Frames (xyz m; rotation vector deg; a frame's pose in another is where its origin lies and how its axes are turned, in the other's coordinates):
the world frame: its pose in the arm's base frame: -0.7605 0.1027 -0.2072 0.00 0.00 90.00
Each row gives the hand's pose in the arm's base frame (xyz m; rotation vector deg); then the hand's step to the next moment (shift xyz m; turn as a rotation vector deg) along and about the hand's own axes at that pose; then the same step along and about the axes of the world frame.
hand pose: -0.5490 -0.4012 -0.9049 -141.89 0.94 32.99
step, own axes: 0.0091 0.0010 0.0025 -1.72 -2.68 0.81
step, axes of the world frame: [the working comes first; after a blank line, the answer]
step, axes of the arm's base frame: 0.0071 0.0016 -0.0061 -1.51 2.46 1.57

0.0016 -0.0071 -0.0061 2.46 1.51 1.57
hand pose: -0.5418 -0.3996 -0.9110 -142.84 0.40 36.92
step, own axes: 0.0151 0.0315 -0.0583 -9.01 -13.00 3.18
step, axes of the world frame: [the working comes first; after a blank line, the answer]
step, axes of the arm's base frame: 0.0349 -0.0550 0.0194 -7.58 11.46 8.46

-0.0550 -0.0349 0.0194 11.46 7.58 8.46
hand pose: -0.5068 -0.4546 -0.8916 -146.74 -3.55 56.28
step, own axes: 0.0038 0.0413 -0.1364 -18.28 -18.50 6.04
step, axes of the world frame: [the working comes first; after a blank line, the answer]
step, axes of the arm's base frame: 0.0876 -0.0846 0.0742 -15.87 15.85 14.48

-0.0846 -0.0876 0.0742 15.85 15.87 14.48
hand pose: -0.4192 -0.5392 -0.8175 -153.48 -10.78 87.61
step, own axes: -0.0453 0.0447 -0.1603 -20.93 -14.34 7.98
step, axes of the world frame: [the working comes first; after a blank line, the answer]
step, axes of the arm's base frame: 0.1187 -0.0477 0.1157 -18.55 11.35 15.32

-0.0477 -0.1187 0.1157 11.35 18.55 15.32
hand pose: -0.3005 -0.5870 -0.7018 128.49 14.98 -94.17
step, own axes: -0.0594 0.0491 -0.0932 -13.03 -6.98 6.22
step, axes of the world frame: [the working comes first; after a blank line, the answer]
step, axes of the arm's base frame: 0.0810 -0.0065 0.0896 -11.98 4.79 9.53

-0.0065 -0.0810 0.0896 4.79 11.98 9.53
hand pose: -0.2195 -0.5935 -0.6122 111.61 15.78 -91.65
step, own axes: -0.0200 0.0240 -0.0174 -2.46 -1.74 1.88
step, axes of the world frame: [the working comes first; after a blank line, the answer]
step, axes of the arm's base frame: 0.0215 -0.0053 0.0281 -3.06 0.85 1.60

-0.0053 -0.0215 0.0281 0.85 3.06 1.60
